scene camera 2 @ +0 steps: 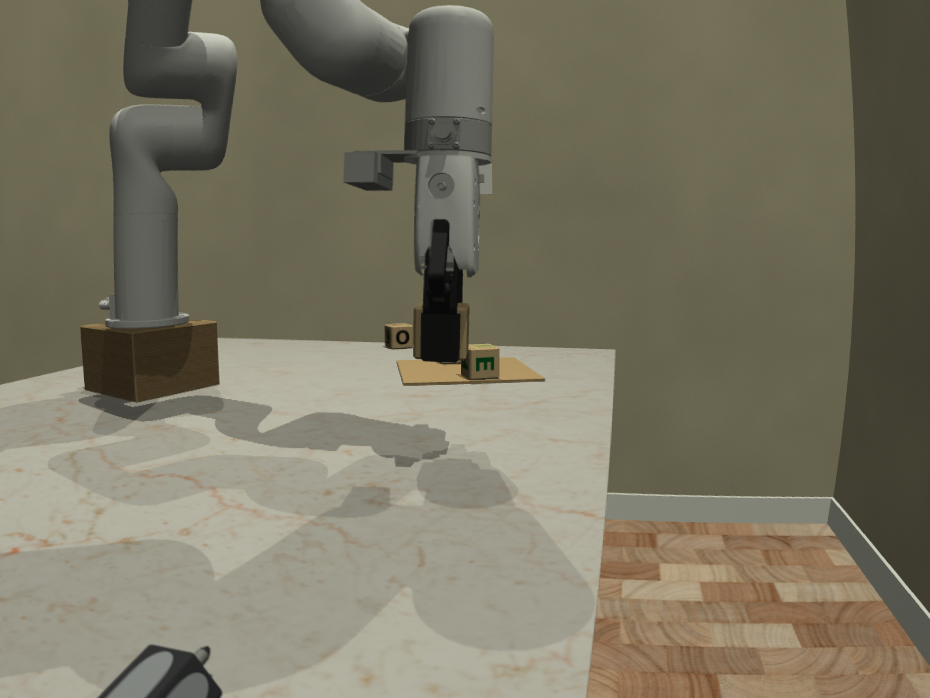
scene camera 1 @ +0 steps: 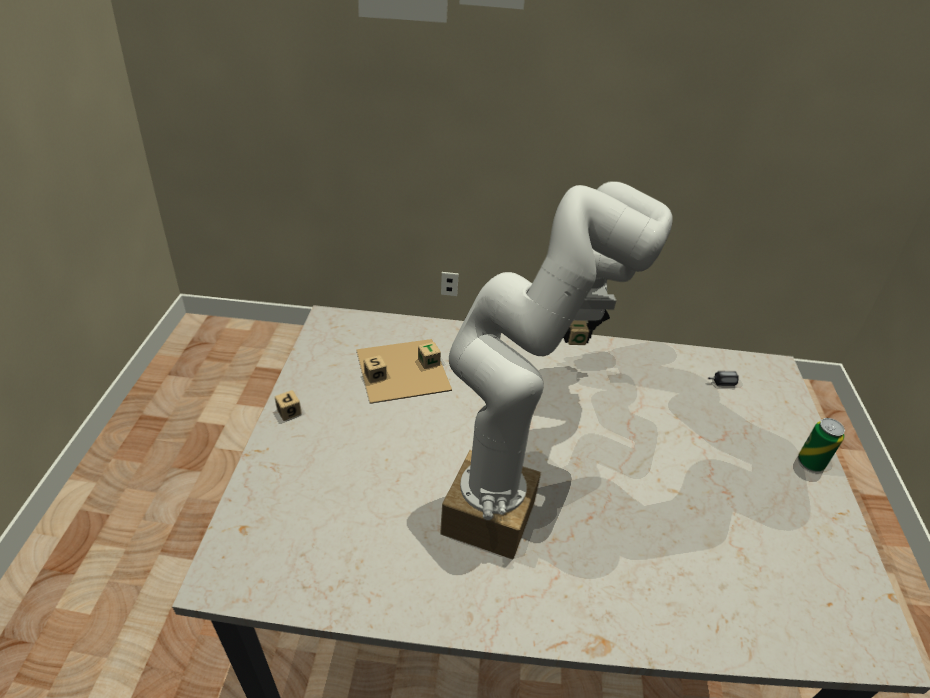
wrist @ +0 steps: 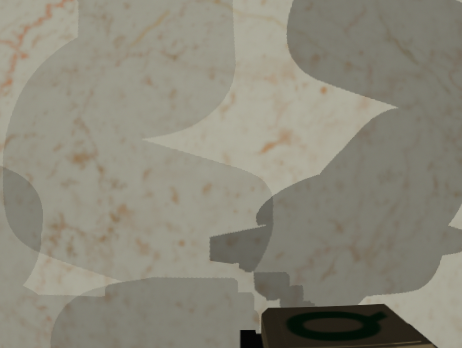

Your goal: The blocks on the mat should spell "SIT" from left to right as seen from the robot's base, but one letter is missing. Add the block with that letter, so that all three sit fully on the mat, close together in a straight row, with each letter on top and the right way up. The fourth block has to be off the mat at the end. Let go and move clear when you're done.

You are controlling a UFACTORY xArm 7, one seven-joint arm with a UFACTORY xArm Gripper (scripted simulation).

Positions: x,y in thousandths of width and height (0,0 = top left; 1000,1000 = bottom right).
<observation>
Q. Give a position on a tan mat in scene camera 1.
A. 437,541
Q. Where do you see a tan mat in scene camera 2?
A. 445,534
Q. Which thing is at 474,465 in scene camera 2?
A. My gripper.
</observation>
